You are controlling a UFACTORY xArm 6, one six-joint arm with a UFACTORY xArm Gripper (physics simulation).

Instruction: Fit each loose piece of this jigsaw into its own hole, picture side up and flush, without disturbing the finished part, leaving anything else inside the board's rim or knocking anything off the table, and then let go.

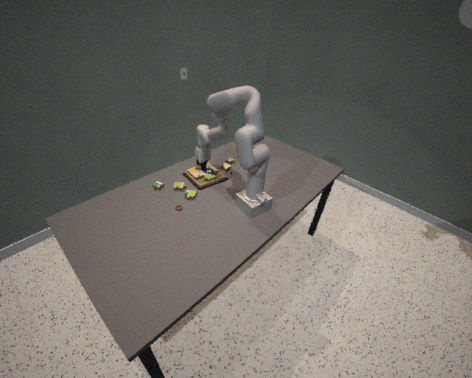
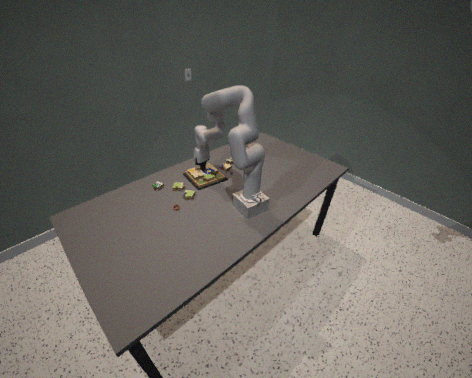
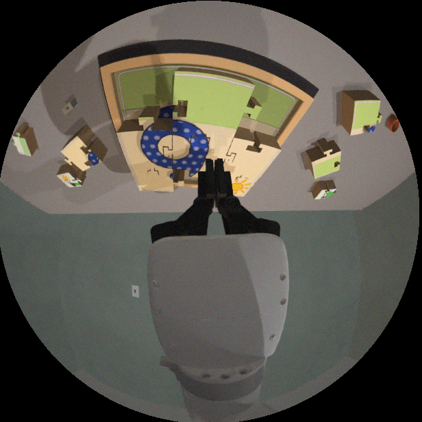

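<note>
The jigsaw board has a wooden rim and a finished part with a blue dotted ring, a green piece and a sun. Open holes show at its two green corners and near the ring's lower edge. My gripper is shut and empty, its tips low over the board beside the ring. Loose pieces lie outside the rim: a green one with blue, a green-and-cream one, a green-and-white one, and a cream-and-blue one.
A piece with an orange flower pattern and a pale green piece lie on the ring's side of the board, near a small grey object. A red-brown ring lies beyond the green pieces. The arm's base stands near the table edge.
</note>
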